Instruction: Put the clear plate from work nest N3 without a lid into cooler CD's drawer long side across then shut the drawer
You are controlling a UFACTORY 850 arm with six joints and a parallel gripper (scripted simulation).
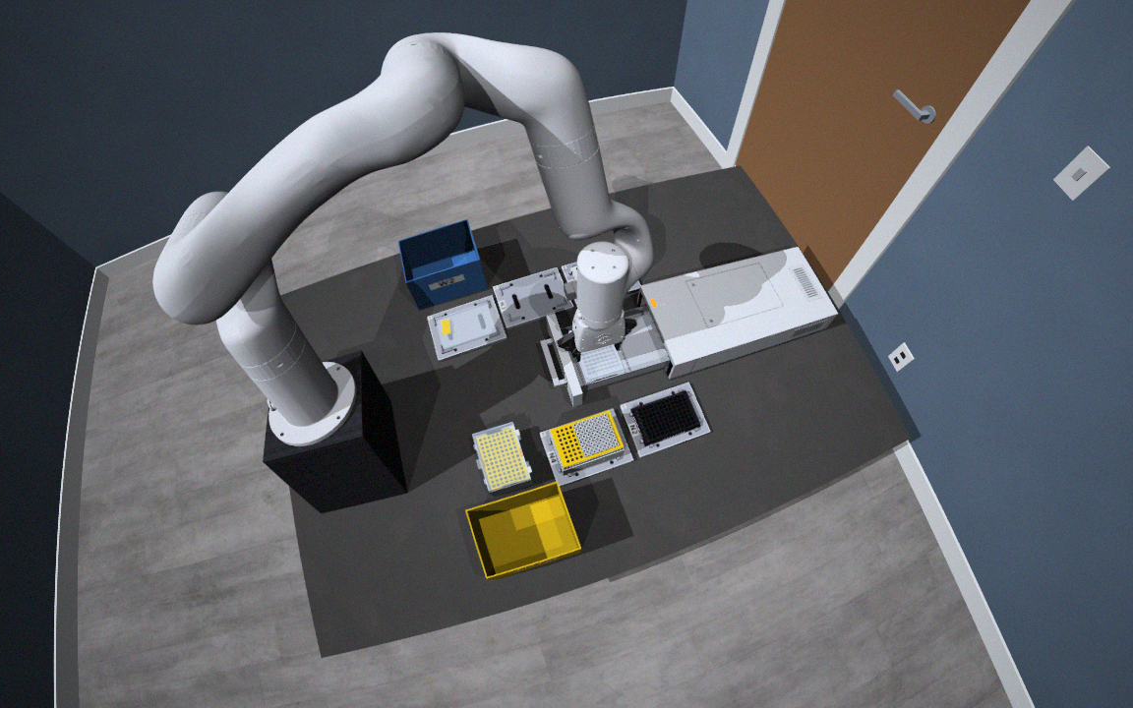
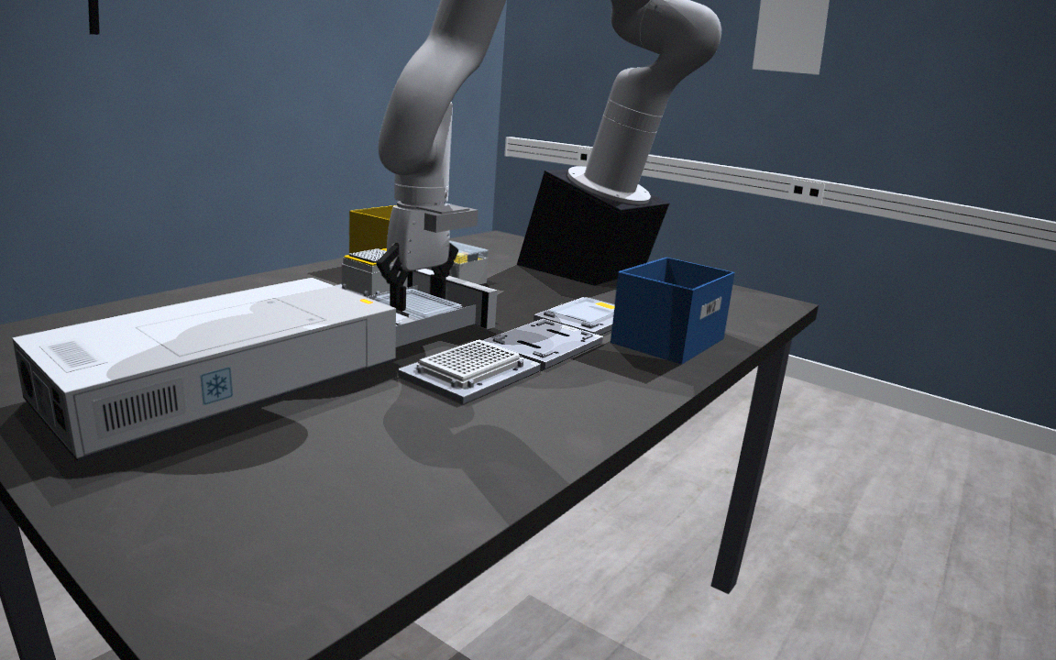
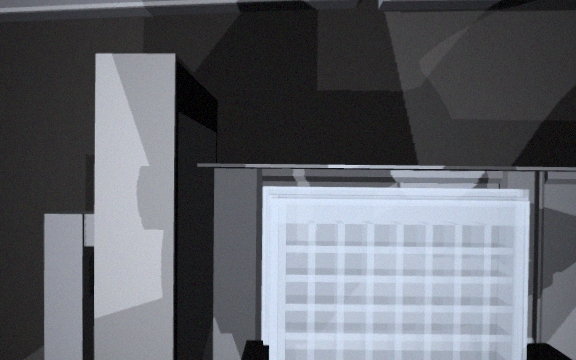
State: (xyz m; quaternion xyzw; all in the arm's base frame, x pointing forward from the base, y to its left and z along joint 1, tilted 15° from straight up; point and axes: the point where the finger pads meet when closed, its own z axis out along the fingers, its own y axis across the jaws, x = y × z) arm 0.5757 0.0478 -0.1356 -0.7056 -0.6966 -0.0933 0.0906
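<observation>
Now: the clear plate 1 cm below my hand. The rest, counted from my hand: black plate (9 cm ahead, 19 cm to the right, 3 cm below); white cooler (19 cm ahead, 1 cm below); drawer (3 cm ahead, 1 cm below).
</observation>
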